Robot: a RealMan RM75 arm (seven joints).
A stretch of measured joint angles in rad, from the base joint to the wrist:
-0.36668, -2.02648, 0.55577, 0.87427, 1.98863, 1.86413, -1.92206
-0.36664, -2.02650, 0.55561, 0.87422, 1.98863, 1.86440, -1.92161
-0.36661, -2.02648, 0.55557, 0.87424, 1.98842, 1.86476, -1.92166
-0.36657, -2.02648, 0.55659, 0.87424, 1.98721, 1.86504, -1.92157
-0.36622, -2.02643, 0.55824, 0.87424, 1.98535, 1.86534, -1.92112
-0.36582, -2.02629, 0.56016, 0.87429, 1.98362, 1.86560, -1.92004
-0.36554, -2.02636, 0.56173, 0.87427, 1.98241, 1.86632, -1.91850
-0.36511, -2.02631, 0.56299, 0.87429, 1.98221, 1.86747, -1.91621
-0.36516, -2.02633, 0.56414, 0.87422, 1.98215, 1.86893, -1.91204
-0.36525, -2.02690, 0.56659, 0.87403, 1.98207, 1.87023, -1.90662
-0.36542, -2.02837, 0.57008, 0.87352, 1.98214, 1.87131, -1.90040
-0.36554, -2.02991, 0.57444, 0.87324, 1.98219, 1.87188, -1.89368
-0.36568, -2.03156, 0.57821, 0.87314, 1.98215, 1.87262, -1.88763
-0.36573, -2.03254, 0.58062, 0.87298, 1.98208, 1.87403, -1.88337
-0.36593, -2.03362, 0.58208, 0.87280, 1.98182, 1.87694, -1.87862
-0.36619, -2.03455, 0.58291, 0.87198, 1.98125, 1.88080, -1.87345
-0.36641, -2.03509, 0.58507, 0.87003, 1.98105, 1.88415, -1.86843
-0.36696, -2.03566, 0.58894, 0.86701, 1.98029, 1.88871, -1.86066
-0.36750, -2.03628, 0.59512, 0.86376, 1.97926, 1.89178, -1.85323
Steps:
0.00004, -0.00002, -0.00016, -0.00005, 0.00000, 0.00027, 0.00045
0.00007, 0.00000, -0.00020, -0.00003, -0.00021, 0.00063, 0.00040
0.00011, 0.00000, 0.00082, -0.00003, -0.00142, 0.00091, 0.00049
0.00046, 0.00005, 0.00247, -0.00003, -0.00328, 0.00121, 0.00094
0.00086, 0.00019, 0.00439, 0.00002, -0.00501, 0.00147, 0.00202
0.00114, 0.00012, 0.00596, 0.00000, -0.00622, 0.00219, 0.00356
0.00157, 0.00017, 0.00722, 0.00002, -0.00642, 0.00334, 0.00585
0.00152, 0.00015, 0.00837, -0.00005, -0.00648, 0.00480, 0.01002
0.00143, -0.00042, 0.01082, -0.00024, -0.00656, 0.00610, 0.01544
0.00126, -0.00189, 0.01431, -0.00075, -0.00649, 0.00718, 0.02166
0.00114, -0.00343, 0.01867, -0.00103, -0.00644, 0.00775, 0.02838
0.00100, -0.00508, 0.02244, -0.00113, -0.00648, 0.00849, 0.03443
0.00095, -0.00606, 0.02485, -0.00129, -0.00655, 0.00990, 0.03869
0.00075, -0.00714, 0.02631, -0.00147, -0.00681, 0.01281, 0.04344
0.00049, -0.00807, 0.02714, -0.00229, -0.00738, 0.01667, 0.04861
0.00027, -0.00861, 0.02930, -0.00424, -0.00758, 0.02002, 0.05363
-0.00028, -0.00918, 0.03317, -0.00726, -0.00834, 0.02458, 0.06140
-0.00082, -0.00980, 0.03935, -0.01051, -0.00937, 0.02765, 0.06883

